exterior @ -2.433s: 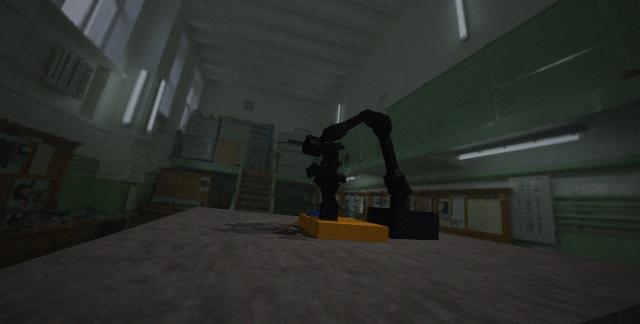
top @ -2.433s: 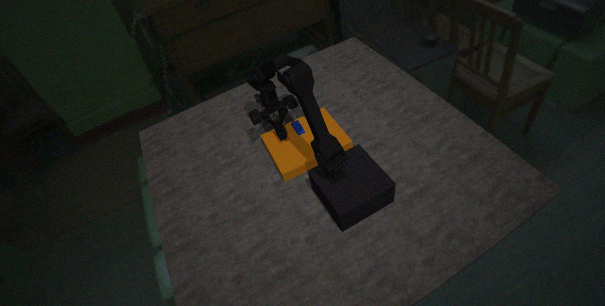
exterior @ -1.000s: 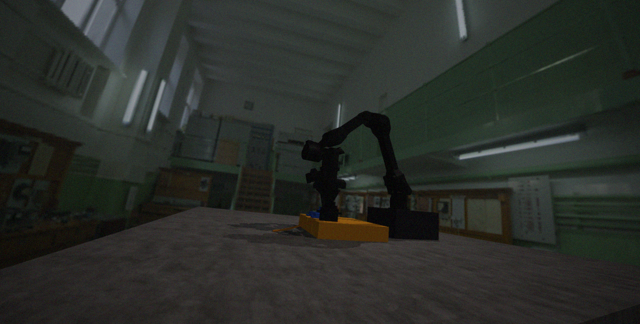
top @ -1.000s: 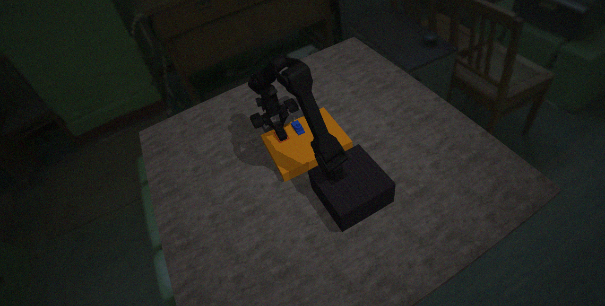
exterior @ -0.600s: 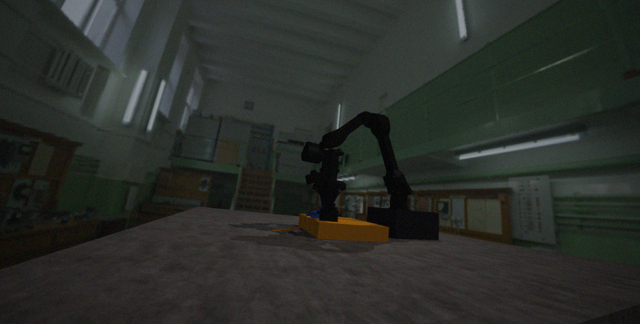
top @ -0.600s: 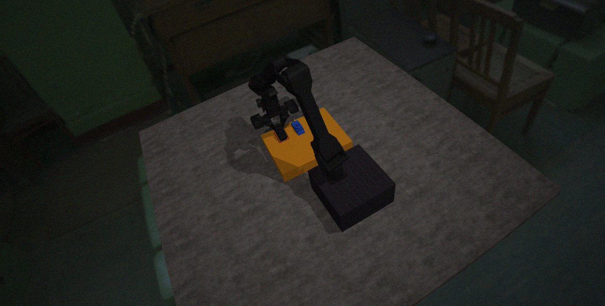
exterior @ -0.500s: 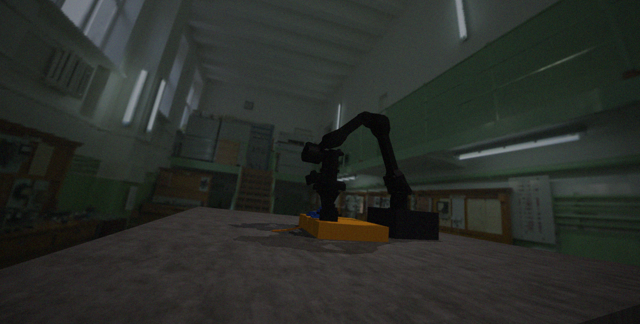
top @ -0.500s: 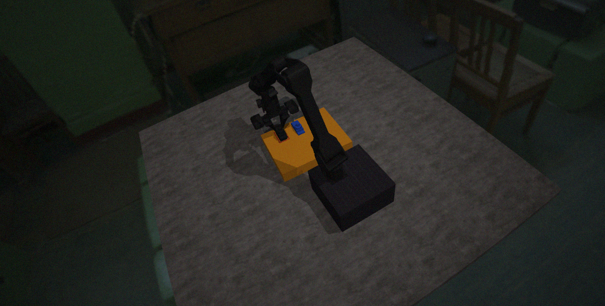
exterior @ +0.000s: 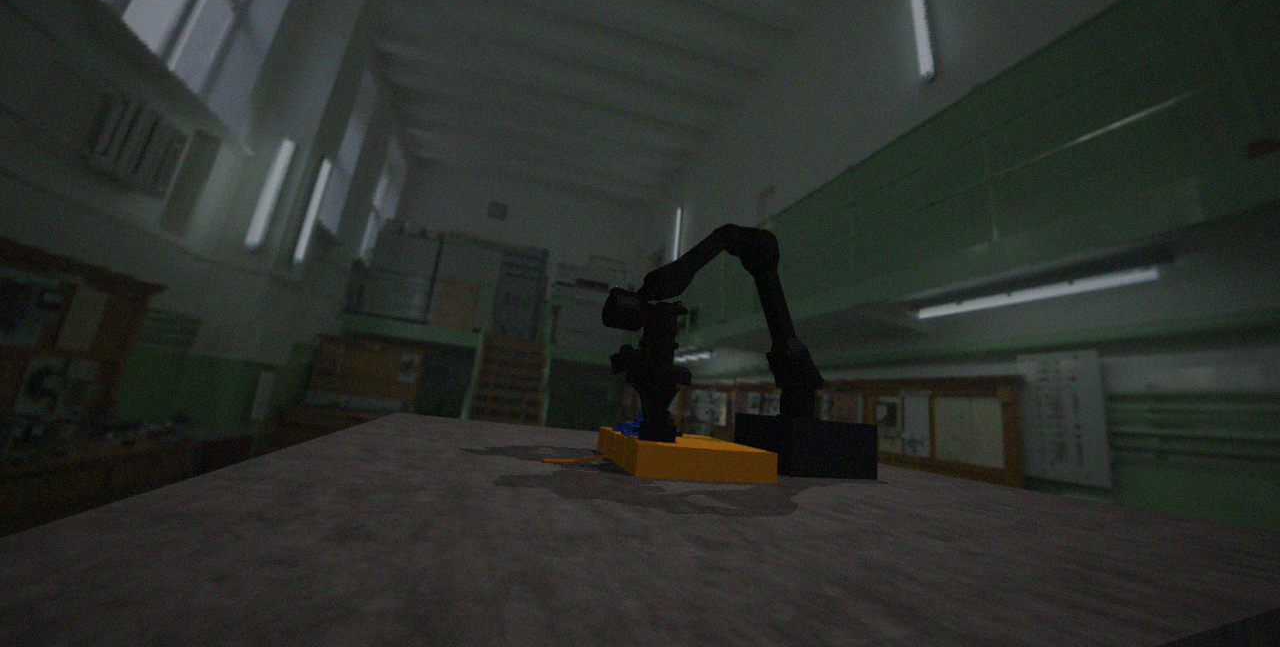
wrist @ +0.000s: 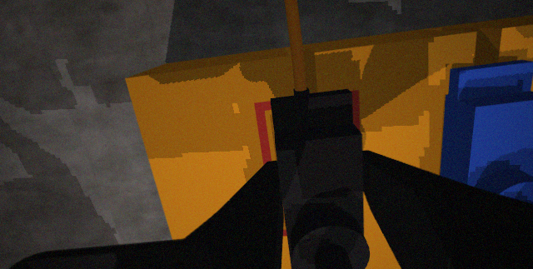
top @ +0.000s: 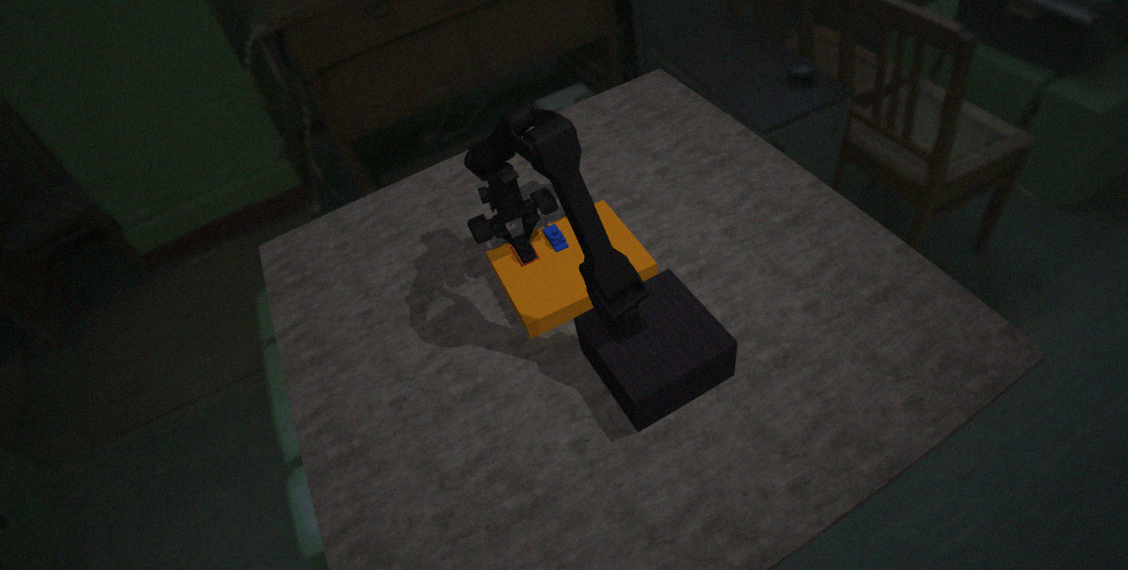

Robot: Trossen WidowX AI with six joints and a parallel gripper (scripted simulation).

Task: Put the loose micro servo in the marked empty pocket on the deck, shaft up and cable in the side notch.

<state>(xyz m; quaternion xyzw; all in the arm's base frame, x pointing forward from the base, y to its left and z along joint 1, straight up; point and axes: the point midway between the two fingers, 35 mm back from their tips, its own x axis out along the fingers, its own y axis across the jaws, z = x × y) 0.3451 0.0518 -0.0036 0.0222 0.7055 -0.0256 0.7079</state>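
Now: gripper tip 130 mm past the deck, 70 mm to the left of it and 40 mm above it.
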